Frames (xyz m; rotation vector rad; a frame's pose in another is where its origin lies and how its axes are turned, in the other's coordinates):
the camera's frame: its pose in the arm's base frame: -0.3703 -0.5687 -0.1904 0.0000 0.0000 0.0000
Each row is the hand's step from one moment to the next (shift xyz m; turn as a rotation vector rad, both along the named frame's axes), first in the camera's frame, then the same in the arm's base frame.
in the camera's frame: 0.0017 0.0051 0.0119 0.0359 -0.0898 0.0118
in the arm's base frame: 0.0017 0.0051 0.0119 0.0359 -0.0898 0.0118
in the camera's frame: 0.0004 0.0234 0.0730 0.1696 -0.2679 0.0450
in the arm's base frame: 0.0004 0.0234 0.0730 0.1696 -0.2679 0.0450
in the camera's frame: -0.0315 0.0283 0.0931 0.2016 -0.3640 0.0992
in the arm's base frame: -0.0315 0.0283 0.0931 0.2016 -0.3640 0.0992
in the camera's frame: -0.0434 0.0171 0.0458 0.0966 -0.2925 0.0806
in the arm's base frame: -0.0434 0.0171 0.0458 0.0966 -0.2925 0.0806
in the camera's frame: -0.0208 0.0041 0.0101 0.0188 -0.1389 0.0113
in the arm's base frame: -0.0208 0.0041 0.0101 0.0188 -0.1389 0.0113
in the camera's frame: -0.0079 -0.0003 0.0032 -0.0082 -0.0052 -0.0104
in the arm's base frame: -0.0079 -0.0003 0.0032 -0.0082 -0.0052 -0.0104
